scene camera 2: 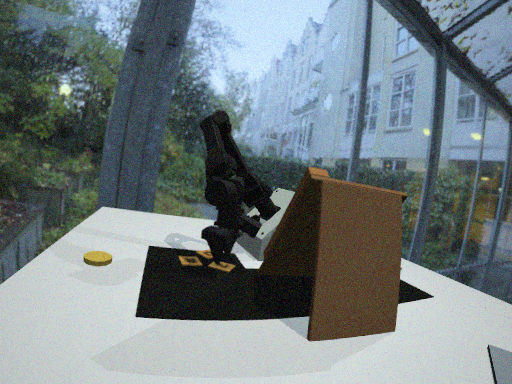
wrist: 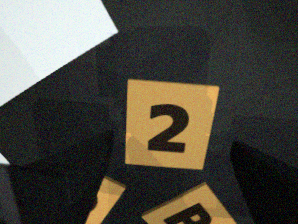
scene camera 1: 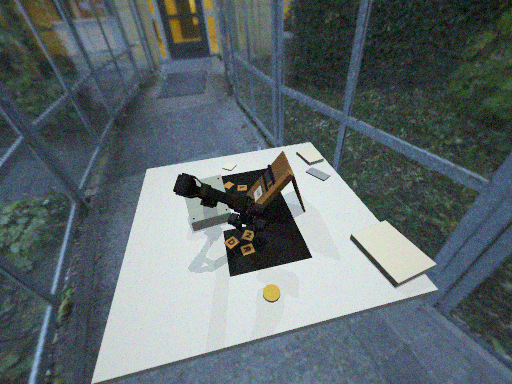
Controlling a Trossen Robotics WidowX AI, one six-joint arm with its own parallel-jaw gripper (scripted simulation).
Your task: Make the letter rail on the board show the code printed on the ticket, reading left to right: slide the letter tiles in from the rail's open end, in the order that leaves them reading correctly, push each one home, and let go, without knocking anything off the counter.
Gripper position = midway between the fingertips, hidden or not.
Observation:
The gripper (scene camera 2: 222,260) is open, with nothing in its grasp. Further things: an orange tile marked 2 (wrist: 168,124) and a black mat (scene camera 1: 281,242).
The gripper is seen too in the wrist view (wrist: 172,143). The black mat is seen too in the wrist view (wrist: 242,54).

